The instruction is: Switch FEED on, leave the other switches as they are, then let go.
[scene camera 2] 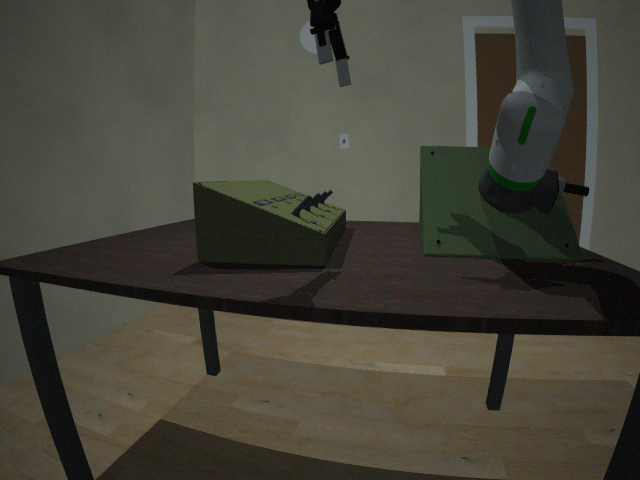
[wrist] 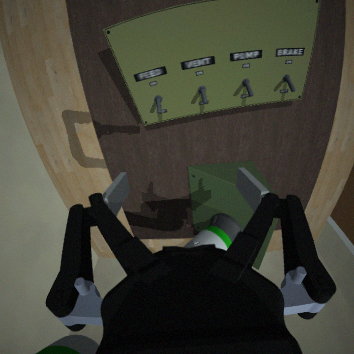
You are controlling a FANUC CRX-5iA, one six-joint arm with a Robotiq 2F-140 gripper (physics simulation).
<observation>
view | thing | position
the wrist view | my gripper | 182, 179
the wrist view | sloped switch panel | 171, 57
</observation>
